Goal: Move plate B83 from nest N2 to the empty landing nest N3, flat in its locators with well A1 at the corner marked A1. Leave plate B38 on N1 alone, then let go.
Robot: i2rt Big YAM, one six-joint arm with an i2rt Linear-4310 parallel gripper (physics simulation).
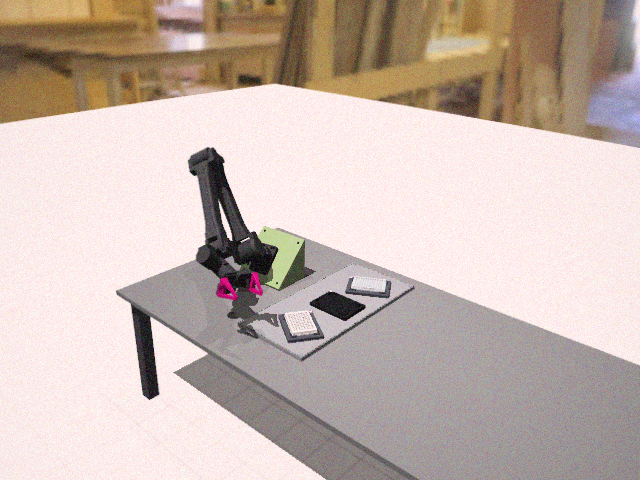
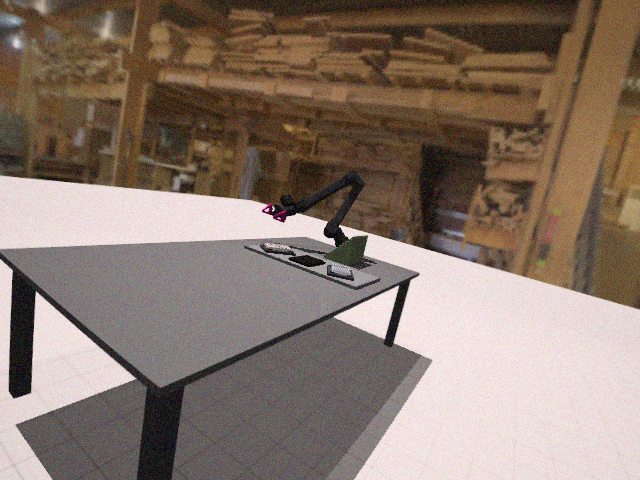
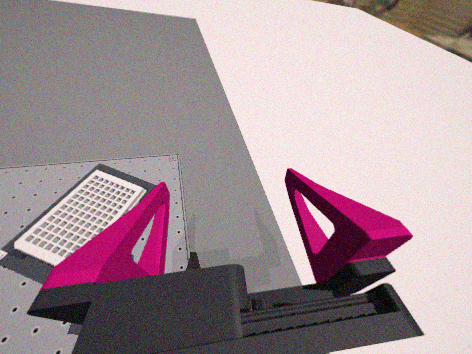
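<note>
A cream plate with square wells (image 1: 299, 322) (image 2: 277, 248) (image 3: 80, 215) sits in a dark nest (image 1: 306, 338) (image 3: 27, 267) at one end of the board. A whitish plate (image 1: 369, 283) (image 2: 340, 270) sits in another dark nest (image 1: 368, 294) at the other end. Between them is an empty black nest (image 1: 337, 305) (image 2: 307, 260). The labels and the A1 mark are too small to read, so I cannot tell which plate is B83. My gripper (image 1: 248, 296) (image 2: 272, 215) (image 3: 227, 180) is open and empty, raised above the table, off to the side of the cream plate.
The nests stand on a light grey perforated board (image 1: 302, 352) (image 2: 362, 282) (image 3: 167, 167). A green wedge-shaped block (image 1: 281, 253) (image 2: 351, 250) stands beside the board, close to the arm's base. The table's edge (image 1: 175, 325) runs past the cream plate's end of the board.
</note>
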